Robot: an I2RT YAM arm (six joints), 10 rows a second.
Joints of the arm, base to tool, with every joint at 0 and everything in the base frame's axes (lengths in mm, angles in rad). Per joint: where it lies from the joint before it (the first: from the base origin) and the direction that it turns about. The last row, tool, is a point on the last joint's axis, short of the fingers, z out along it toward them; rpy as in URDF.
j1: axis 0 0 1 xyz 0.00 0.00 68.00
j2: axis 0 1 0 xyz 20.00 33.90 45.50
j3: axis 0 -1 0 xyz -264.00 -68.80 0.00
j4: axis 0 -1 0 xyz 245.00 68.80 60.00
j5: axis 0 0 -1 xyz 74.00 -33.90 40.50
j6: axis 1 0 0 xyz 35.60 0.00 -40.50
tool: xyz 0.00 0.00 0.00 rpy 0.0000 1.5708 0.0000
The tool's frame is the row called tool.
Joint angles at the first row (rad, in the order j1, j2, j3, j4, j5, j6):
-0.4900, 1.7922, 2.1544, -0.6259, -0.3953, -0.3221
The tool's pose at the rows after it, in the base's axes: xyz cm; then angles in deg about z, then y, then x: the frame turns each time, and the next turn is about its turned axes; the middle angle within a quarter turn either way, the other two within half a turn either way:
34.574 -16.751 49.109 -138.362 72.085 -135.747
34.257 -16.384 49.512 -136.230 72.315 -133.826
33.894 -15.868 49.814 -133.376 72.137 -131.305
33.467 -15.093 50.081 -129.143 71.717 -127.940
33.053 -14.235 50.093 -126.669 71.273 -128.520
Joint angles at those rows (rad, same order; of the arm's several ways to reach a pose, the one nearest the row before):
-0.4878, 1.7758, 2.1466, -0.6131, -0.4065, -0.3193
-0.4833, 1.7637, 2.1455, -0.6129, -0.4072, -0.3191
-0.4754, 1.7450, 2.1325, -0.6098, -0.4058, -0.3265
-0.4621, 1.7180, 2.1077, -0.6014, -0.4079, -0.3399
-0.4493, 1.6942, 2.0857, -0.6149, -0.4454, -0.3568

